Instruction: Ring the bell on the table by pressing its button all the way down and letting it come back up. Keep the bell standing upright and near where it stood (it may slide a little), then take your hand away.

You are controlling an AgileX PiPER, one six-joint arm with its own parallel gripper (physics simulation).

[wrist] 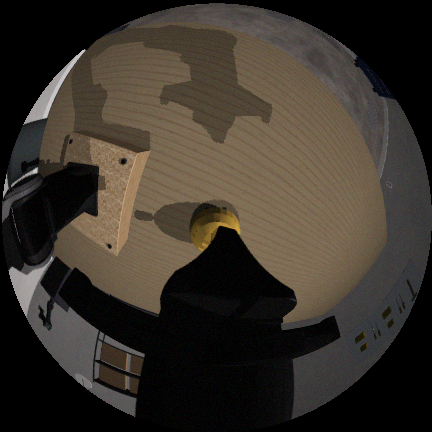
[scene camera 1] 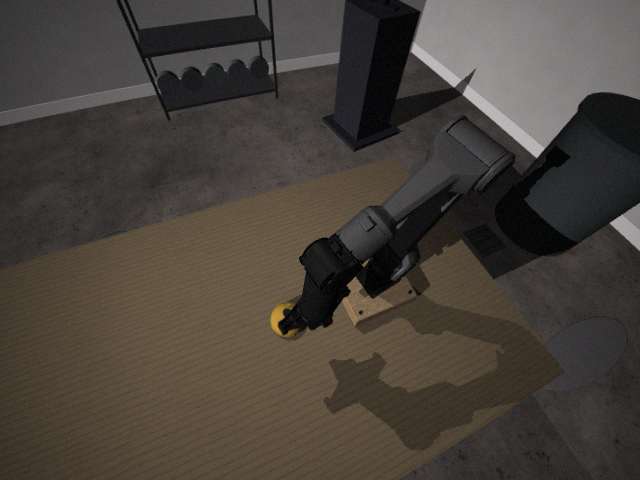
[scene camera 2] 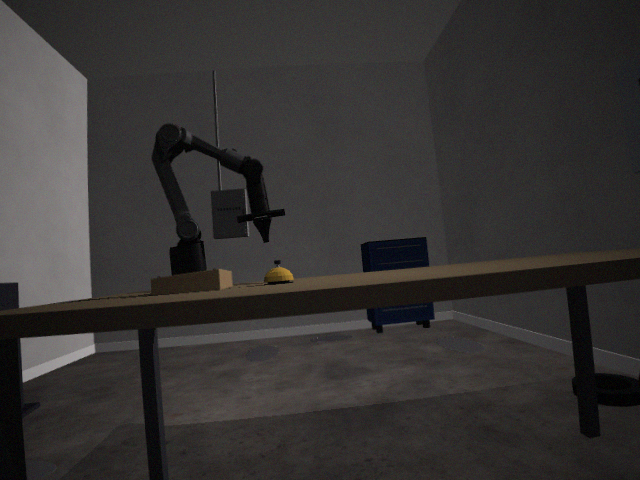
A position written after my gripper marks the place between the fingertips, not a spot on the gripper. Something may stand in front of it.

Observation:
In view: my gripper (scene camera 1: 310, 324) and a yellow dome bell (wrist: 203, 226).
My gripper is seen too in the wrist view (wrist: 223, 237) and in scene camera 2 (scene camera 2: 266, 242).

